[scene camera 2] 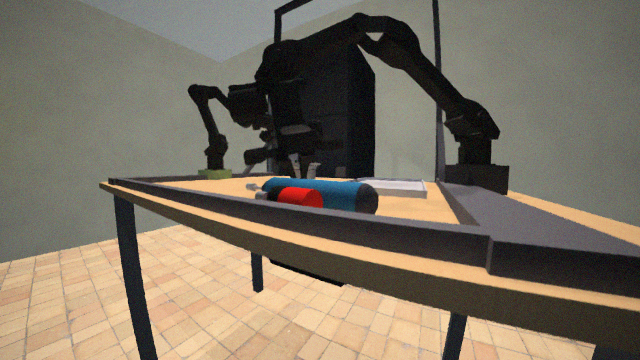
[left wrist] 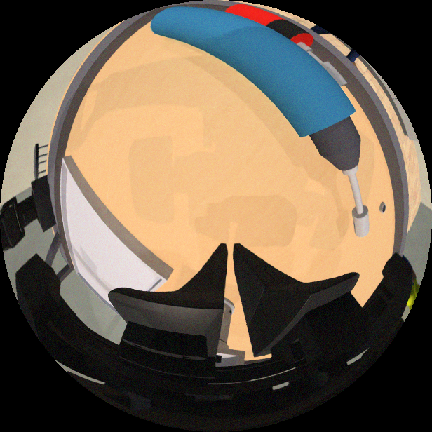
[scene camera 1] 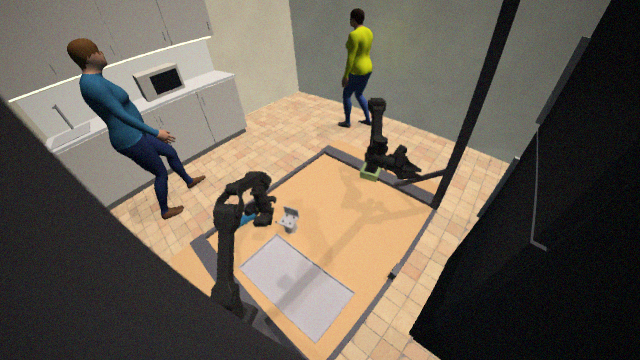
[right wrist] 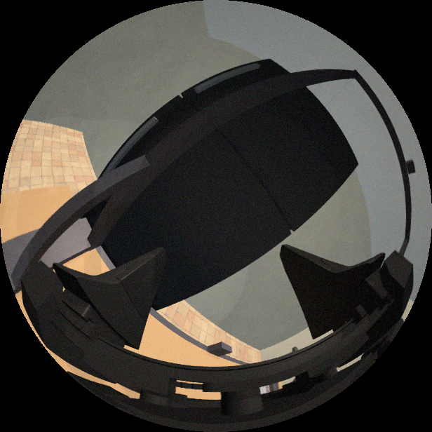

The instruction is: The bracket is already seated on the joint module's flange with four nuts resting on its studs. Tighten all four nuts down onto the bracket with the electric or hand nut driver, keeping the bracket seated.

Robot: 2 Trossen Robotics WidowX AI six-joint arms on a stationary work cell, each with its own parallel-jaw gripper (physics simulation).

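Places are measured from the left arm's base along level axes (x ahead, y left, z up), in metres.
Pixels of known places: left gripper, between the fingertips: [scene camera 1: 270, 224]; right gripper, between the fingertips: [scene camera 1: 421, 174]; left arm's base, origin of its link: [scene camera 1: 235, 314]; right arm's base, origin of its link: [scene camera 2: 215, 169].
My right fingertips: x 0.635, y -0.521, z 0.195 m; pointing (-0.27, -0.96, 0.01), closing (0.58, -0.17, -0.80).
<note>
Ahead of a thing's pixels: the offset from my right fingertips to its top centre. "*": to the spot under its first point.
The grey joint module with its white bracket [scene camera 1: 287, 220] [left wrist: 232, 357] stands beside the left gripper; the left fingers mostly hide it in the left wrist view. The nuts on its studs cannot be made out. A blue nut driver {* 0.243 m back, 0.713 m left, 0.232 m down} [scene camera 1: 247, 219] [scene camera 2: 340, 192] [left wrist: 260, 65] lies on the table, its socket [left wrist: 361, 222] pointing away from its body. A red nut driver {0.229 m back, 0.771 m left, 0.228 m down} [scene camera 2: 302, 196] [left wrist: 252, 14] lies beside it. One loose nut [left wrist: 382, 207] lies beyond the socket. My left gripper [left wrist: 228, 248] is shut with a thin gap and no visible object. My right gripper [right wrist: 224, 253] is open and empty.
A shallow white tray {0.441 m back, 0.399 m left, 0.246 m down} [scene camera 1: 297, 287] [scene camera 2: 400, 187] [left wrist: 95, 240] lies near the module. A green box [scene camera 1: 370, 171] [scene camera 2: 215, 173] is at the right arm's base. Dark raised edging [scene camera 1: 350, 160] [scene camera 2: 350, 220] borders the table. Two people stand on the floor beyond it.
</note>
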